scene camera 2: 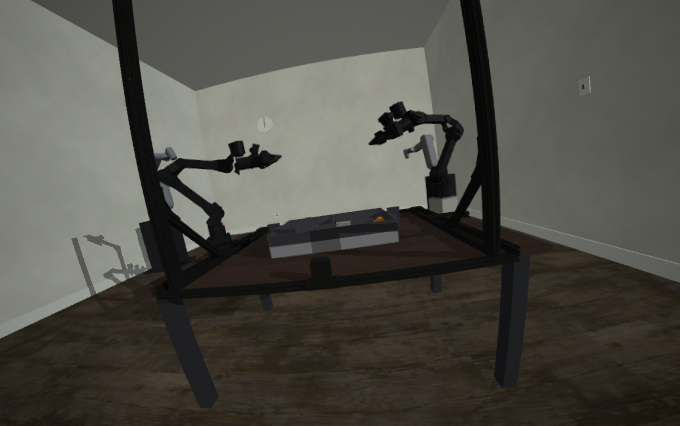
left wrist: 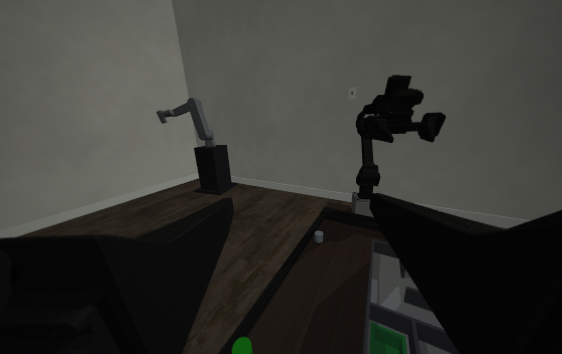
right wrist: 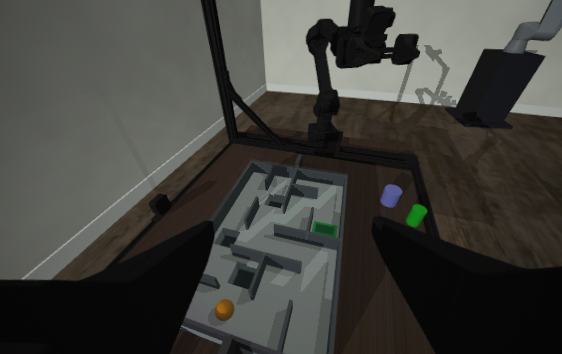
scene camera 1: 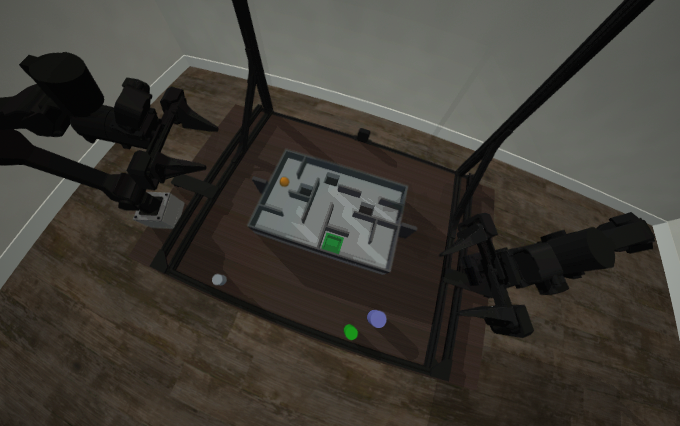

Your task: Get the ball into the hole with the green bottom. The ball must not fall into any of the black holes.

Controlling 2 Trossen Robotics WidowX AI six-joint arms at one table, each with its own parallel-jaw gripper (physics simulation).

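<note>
An orange ball (scene camera 1: 284, 181) (scene camera 2: 379, 218) (right wrist: 224, 310) sits inside the grey maze board (scene camera 1: 286, 239) (scene camera 2: 368, 239), near its left wall in scene camera 1. A black hole (scene camera 1: 305, 189) (right wrist: 243, 276) is close by on the right, with a short wall below it. The green-bottomed hole (scene camera 1: 332, 242) (left wrist: 387, 339) (right wrist: 325, 229) is by the board's lower wall in scene camera 1. My left gripper (scene camera 1: 450, 284) (scene camera 2: 279, 157) (left wrist: 300, 202) is open and empty, off the board's right side. My right gripper (scene camera 1: 211, 148) (scene camera 2: 371, 143) (right wrist: 292, 226) is open and empty, off its left side.
Other black holes (scene camera 1: 331, 179) (scene camera 1: 366, 208) lie among the inner walls. Handles (scene camera 1: 259, 183) (scene camera 1: 409, 230) stick out at the board's two ends. A purple cylinder (scene camera 1: 376, 318) (right wrist: 391, 196), a green cylinder (scene camera 1: 350, 332) (right wrist: 416, 215) and a white cylinder (scene camera 1: 218, 279) (left wrist: 319, 237) stand near the table edge.
</note>
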